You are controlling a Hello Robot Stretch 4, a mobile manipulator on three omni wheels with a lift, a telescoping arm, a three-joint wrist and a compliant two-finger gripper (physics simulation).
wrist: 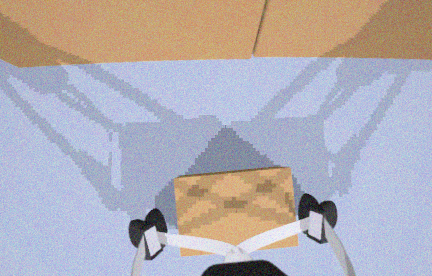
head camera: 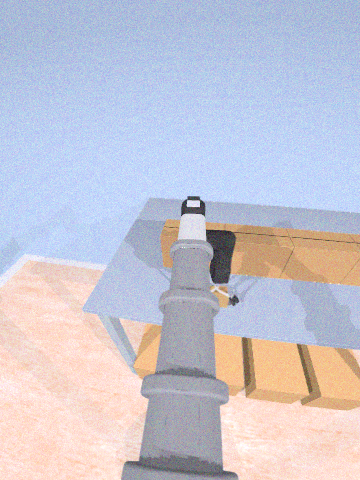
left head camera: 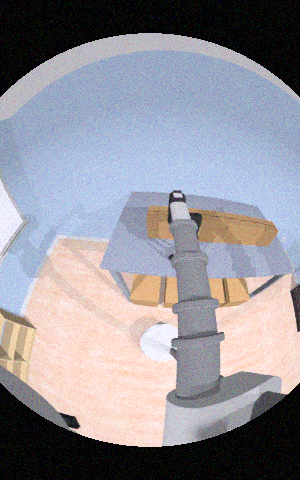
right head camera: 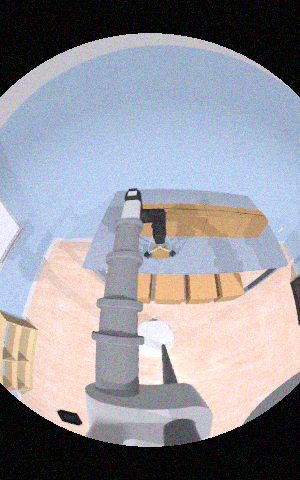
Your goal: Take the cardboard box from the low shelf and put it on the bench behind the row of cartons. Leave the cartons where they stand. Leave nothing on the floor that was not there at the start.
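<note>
The cardboard box appears to rest on the pale blue bench, on the robot's side of the row of cartons. A strip of bench separates it from the row. My gripper is open around the box, one finger on each side, with small gaps showing in the wrist view. The arm hides the box in the left head view. The cartons stand side by side.
Several cardboard boxes sit low under the bench. A white disc is on the floor before it. A wooden shelf unit stands at the left. A dark flat object lies near the base.
</note>
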